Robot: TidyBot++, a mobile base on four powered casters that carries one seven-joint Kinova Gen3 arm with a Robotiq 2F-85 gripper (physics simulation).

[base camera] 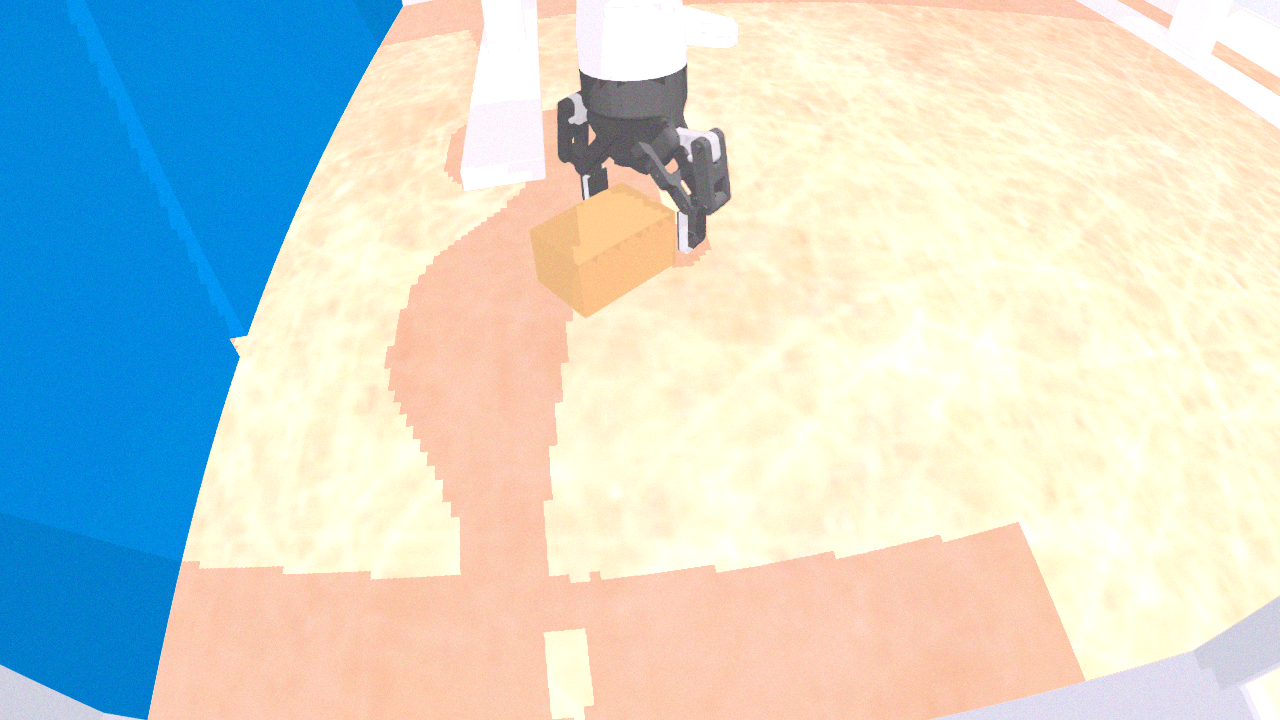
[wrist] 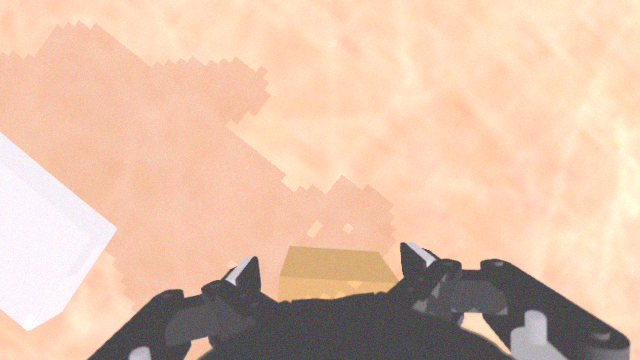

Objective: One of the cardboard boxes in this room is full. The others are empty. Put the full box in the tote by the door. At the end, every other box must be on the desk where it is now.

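Frame: origin at the arm's base, x ahead, y left, z up, level; metres.
Seen in the pictures: gripper, fingertip midpoint: (base camera: 642, 227) (wrist: 330, 265).
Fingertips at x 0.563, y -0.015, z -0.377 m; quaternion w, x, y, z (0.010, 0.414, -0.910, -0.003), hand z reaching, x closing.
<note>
Offsets run from my fingertips to a thing's top centre. "spot": to the spot under its first point.
A small orange-brown cardboard box @(0.030 m up, 0.028 m back, 0.029 m left) (base camera: 604, 250) (wrist: 335, 262) sits on the floor, turned at an angle in the base camera view. My gripper (base camera: 641, 208) (wrist: 330, 265) is open and points down at the box. Its fingertips are spread to either side of the box's far part, with nothing gripped. In the wrist view the near part of the box is hidden behind the gripper's body. How low the fingertips reach beside the box is hard to tell. The desk and the other boxes cannot be made out, and I cannot tell whether the box is full.
A large blue surface (base camera: 116, 313) fills the left of the base camera view; I cannot tell whether it is the tote. A white bar @(spot: 0.005 m up, 0.217 m ahead, 0.134 m left) (base camera: 505, 116) (wrist: 45, 235) ends close to the box on the left. White framework (base camera: 1194, 31) stands at the far right.
</note>
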